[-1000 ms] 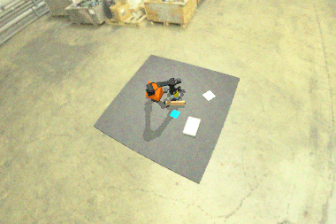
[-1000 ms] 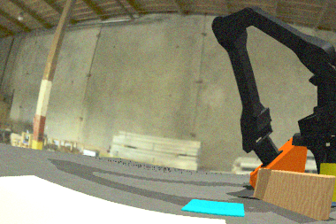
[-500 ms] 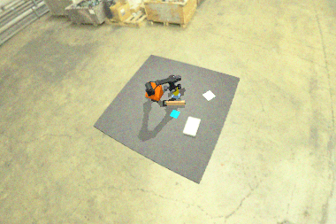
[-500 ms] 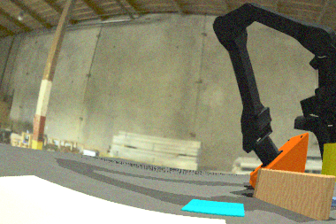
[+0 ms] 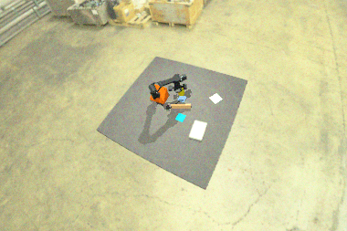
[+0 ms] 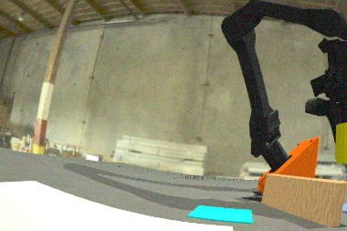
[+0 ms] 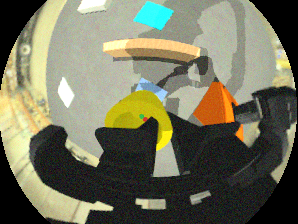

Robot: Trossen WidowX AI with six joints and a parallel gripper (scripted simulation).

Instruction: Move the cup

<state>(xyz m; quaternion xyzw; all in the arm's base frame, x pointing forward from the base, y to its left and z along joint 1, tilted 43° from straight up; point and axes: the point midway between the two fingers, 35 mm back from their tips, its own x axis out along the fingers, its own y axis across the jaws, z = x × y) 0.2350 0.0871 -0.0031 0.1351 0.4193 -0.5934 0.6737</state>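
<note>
Right now the cyan pad is 22 cm to the right of my gripper tip, 12 cm below it and 9 cm ahead of it. From my gripper tip the other things lie so: light blue pad (12 cm below, 2 cm ahead, 1 cm to the left); then wooden block (10 cm to the right, 9 cm below, 6 cm ahead); then yellow cup (2 cm ahead, 1 cm to the left).
</note>
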